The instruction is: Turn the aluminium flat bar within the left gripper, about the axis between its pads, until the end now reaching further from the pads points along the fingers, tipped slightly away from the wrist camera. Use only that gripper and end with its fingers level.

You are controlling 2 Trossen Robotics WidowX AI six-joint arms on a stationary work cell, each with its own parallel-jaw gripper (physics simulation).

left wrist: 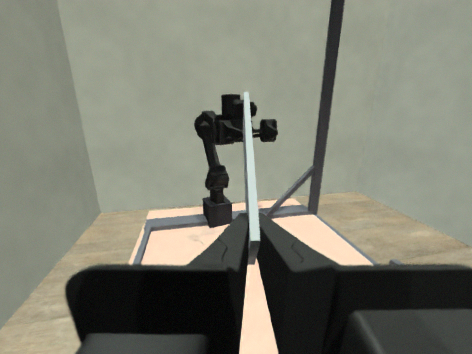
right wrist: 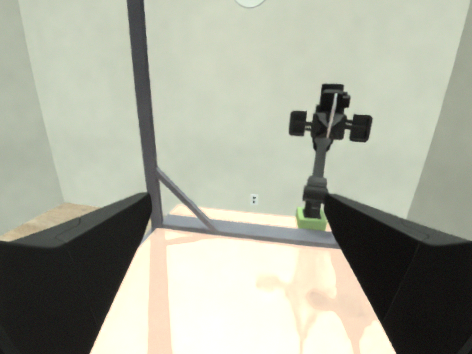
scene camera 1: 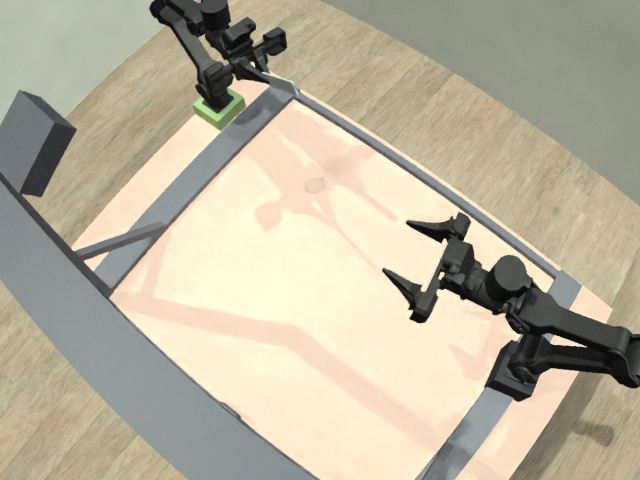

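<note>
The aluminium flat bar [scene camera 1: 281, 83] [left wrist: 250, 165] [right wrist: 333, 108] is pinched edge-on between the fingertips of my left gripper [scene camera 1: 268, 79] [left wrist: 250, 221] [right wrist: 328, 129]. Its short end shows just at and below the pads in the left wrist view. Its longer end reaches up in that view and narrows away from the camera, so it slants forward and upward from the pads. The left fingers look about level. My right gripper [scene camera 1: 395, 246] [right wrist: 239, 201] is open and empty, far across the table; the bar partly covers it in the left wrist view.
A grey frame [scene camera 1: 196, 173] edges the pale table [scene camera 1: 248, 330]. An upright post [left wrist: 327, 100] [right wrist: 142, 100] with a slanting brace [scene camera 1: 121, 241] [left wrist: 291, 191] [right wrist: 185, 199] stands at one side. The left arm's base sits on a green block [scene camera 1: 221, 116] [right wrist: 311, 221].
</note>
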